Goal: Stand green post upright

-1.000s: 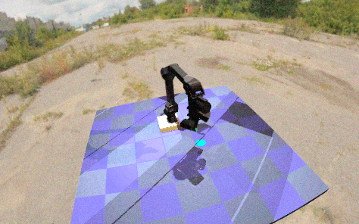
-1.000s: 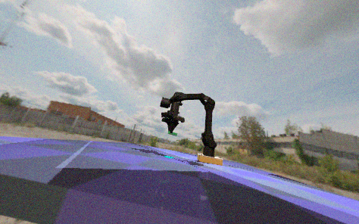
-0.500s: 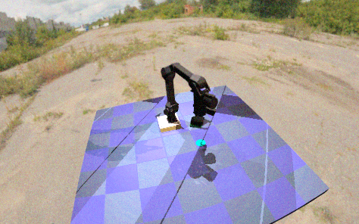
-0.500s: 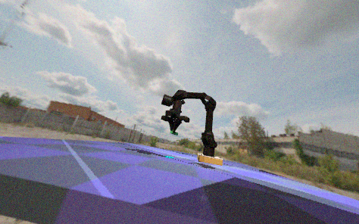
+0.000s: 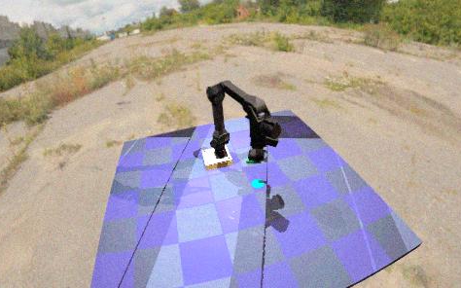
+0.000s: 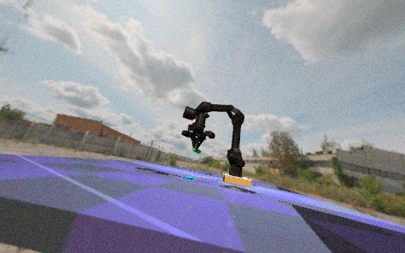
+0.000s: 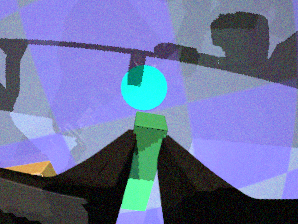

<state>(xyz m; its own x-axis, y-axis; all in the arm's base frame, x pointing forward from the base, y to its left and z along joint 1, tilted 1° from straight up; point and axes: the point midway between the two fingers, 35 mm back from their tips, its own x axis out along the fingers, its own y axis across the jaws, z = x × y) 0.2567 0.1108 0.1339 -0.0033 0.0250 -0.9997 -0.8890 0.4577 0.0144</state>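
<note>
The cyan circle is 140 mm below my gripper tip. Round my gripper tip: green post (20 mm to the right, 10 mm behind).
</note>
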